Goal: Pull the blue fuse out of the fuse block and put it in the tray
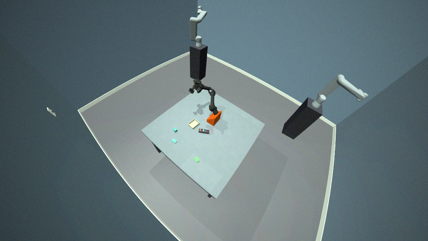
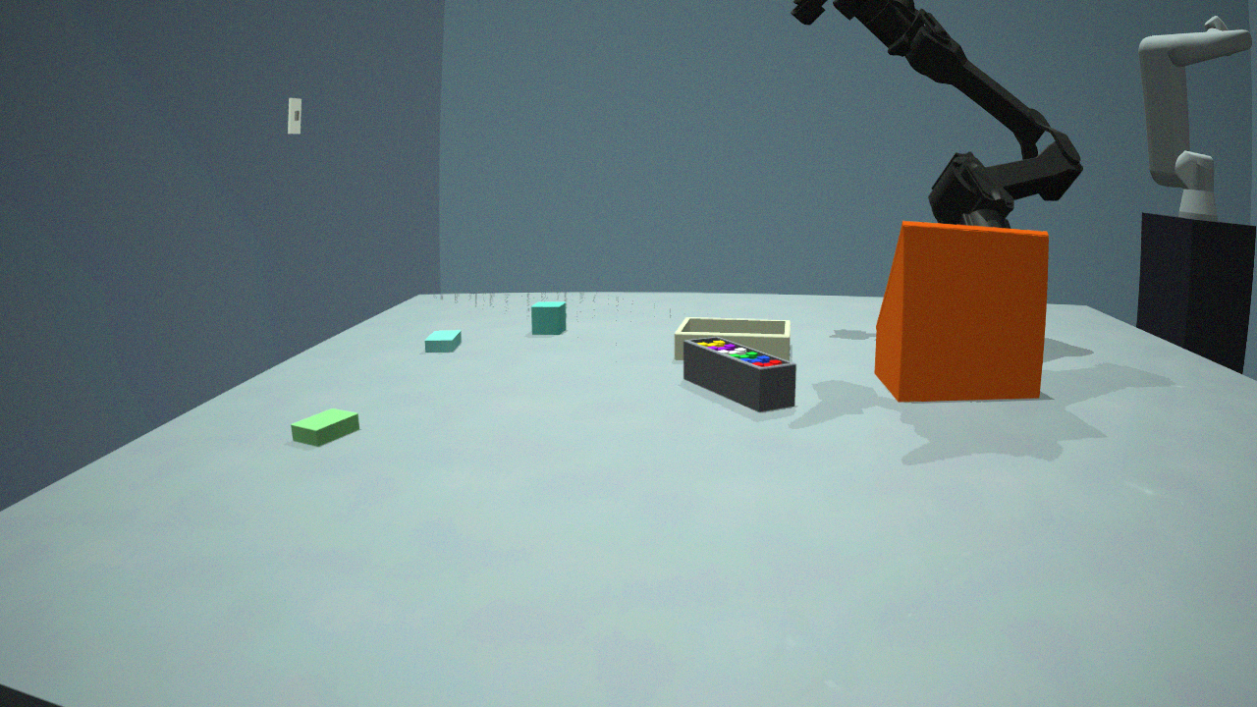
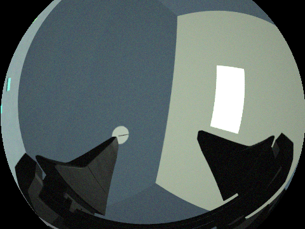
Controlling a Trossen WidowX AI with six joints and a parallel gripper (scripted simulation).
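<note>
The blue fuse lies 540 mm below my gripper tip, 320 mm to the left of it and 120 mm ahead of it. Also, from my gripper tip: red fuse (540 mm below, 340 mm to the left, 110 mm ahead); then green flat block (560 mm below, 500 mm ahead, 440 mm to the left); then cream tray (570 mm below, 110 mm ahead, 100 mm to the left).
</note>
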